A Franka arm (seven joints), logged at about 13 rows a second.
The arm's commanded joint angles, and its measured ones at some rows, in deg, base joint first. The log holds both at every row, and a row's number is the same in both.
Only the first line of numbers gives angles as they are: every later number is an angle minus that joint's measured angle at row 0.
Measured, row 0: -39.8 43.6 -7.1 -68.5 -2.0 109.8 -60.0
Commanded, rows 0 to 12: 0.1 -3.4 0.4 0.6 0.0 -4.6 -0.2; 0.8 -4.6 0.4 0.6 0.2 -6.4 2.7; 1.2 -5.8 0.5 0.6 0.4 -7.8 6.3; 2.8 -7.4 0.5 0.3 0.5 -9.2 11.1; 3.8 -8.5 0.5 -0.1 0.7 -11.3 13.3; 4.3 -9.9 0.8 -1.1 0.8 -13.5 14.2; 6.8 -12.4 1.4 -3.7 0.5 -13.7 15.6; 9.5 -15.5 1.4 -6.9 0.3 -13.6 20.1; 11.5 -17.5 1.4 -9.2 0.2 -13.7 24.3; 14.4 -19.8 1.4 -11.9 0.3 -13.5 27.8; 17.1 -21.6 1.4 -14.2 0.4 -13.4 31.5; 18.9 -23.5 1.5 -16.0 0.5 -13.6 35.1; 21.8 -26.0 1.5 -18.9 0.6 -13.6 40.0
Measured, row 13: 18.0 -19.3 2.0 -10.9 0.4 -13.9 33.4
